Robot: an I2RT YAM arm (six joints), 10 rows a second.
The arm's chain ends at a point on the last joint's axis. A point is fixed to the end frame.
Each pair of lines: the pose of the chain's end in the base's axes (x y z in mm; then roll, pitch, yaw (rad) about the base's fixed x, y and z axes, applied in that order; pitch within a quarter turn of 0, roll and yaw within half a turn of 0), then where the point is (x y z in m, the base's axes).
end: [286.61, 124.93, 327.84, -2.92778, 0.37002, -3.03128]
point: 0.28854 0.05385 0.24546
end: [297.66, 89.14, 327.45, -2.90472, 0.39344, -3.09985]
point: 0.29608 0.01645 0.24648
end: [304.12, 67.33, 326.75, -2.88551, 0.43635, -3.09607]
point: 0.30576 -0.00662 0.24694
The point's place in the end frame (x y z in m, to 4 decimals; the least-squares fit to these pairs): 0.0353 -0.0534 0.0880
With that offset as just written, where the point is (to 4 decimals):
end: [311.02, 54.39, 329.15, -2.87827, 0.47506, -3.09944]
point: 0.3153 -0.0200 0.2498
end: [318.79, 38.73, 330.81, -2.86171, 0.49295, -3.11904]
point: 0.3224 -0.0368 0.2526
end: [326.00, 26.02, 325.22, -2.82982, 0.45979, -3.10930]
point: 0.3268 -0.0518 0.2492
